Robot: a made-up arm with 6 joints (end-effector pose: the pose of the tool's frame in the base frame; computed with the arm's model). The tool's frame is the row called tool.
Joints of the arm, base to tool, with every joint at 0 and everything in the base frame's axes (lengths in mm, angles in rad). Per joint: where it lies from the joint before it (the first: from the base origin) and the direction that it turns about. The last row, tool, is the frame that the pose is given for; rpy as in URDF.
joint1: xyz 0 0 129.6 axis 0 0 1
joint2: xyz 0 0 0 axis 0.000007 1 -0.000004
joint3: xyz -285.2 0 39 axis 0.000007 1 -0.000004
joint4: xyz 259.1 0 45.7 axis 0.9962 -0.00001 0.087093
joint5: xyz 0 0 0 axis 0.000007 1 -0.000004
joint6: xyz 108 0 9.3 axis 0.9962 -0.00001 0.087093
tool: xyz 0 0 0 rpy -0.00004 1.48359 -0.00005
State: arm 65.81 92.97 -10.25 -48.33 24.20 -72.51
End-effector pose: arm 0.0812 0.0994 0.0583 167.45 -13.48 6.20
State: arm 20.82 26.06 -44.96 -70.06 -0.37 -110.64
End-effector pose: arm 0.0842 0.0326 0.4612 1.92 -65.96 -160.90
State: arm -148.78 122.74 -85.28 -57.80 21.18 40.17
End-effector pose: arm -0.4401 -0.2279 0.1552 -148.88 39.25 50.77
Working (the frame after each row of the table, in the pose's form):
after joint1: 0.0000 0.0000 0.1296 0.00 0.00 -148.78
after joint2: 0.0000 0.0000 0.1296 -180.00 57.26 31.22
after joint3: -0.1600 -0.0969 0.3484 0.00 37.46 -148.78
after joint4: -0.3596 -0.2180 0.2271 -60.67 35.02 -153.94
after joint5: -0.3596 -0.2180 0.2271 -76.86 42.85 -179.39
after joint6: -0.4401 -0.2279 0.1552 -34.95 45.69 -176.70

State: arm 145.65 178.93 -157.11 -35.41 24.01 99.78
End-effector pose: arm -0.5038 0.3753 -0.0211 130.53 26.46 -120.35
Working (the frame after each row of the table, in the pose's form):
after joint1: 0.0000 0.0000 0.1296 0.00 0.00 145.65
after joint2: 0.0000 0.0000 0.1296 -180.00 1.07 -34.35
after joint3: -0.2360 0.1613 0.0959 0.00 21.82 145.65
after joint4: -0.4486 0.3066 0.0421 -36.41 20.87 142.55
after joint5: -0.4486 0.3066 0.0421 -45.66 39.16 124.41
after joint6: -0.5038 0.3753 -0.0211 59.98 38.20 134.12

